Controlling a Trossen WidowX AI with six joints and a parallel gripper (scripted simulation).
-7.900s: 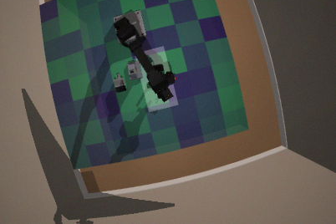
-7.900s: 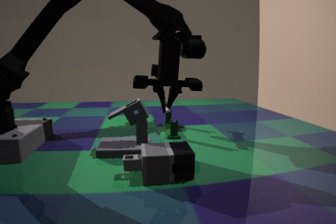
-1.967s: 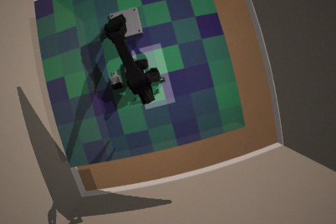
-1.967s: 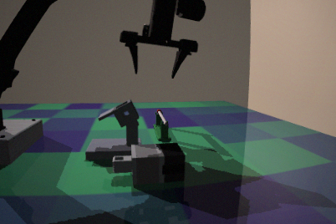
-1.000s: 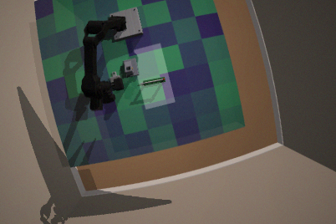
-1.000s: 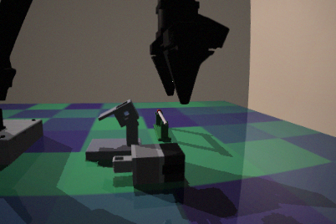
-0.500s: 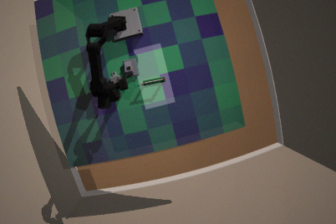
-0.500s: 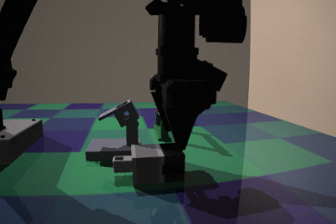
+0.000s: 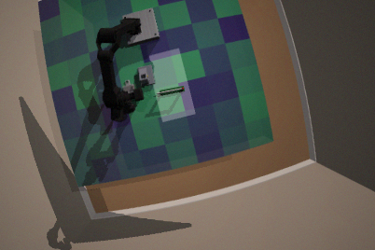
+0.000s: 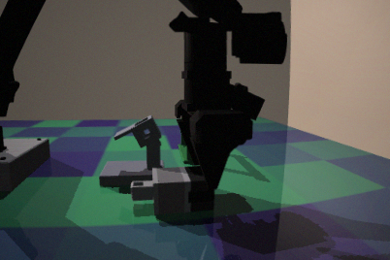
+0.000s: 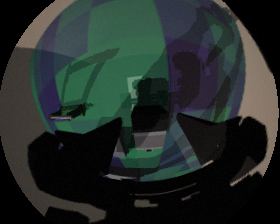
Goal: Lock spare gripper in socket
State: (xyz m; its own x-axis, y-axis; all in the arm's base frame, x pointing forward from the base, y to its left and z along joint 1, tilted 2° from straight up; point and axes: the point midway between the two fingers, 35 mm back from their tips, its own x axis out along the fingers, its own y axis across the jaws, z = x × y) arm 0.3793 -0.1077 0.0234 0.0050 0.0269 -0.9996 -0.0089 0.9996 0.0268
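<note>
Now: gripper tip 5 cm past the spare gripper and 2 cm above it. From my gripper tip the other things lie so: grey mount 9 cm behind, 11 cm to the left, 1 cm above; then small green bracket 1 cm ahead, 24 cm to the left, 2 cm below.
</note>
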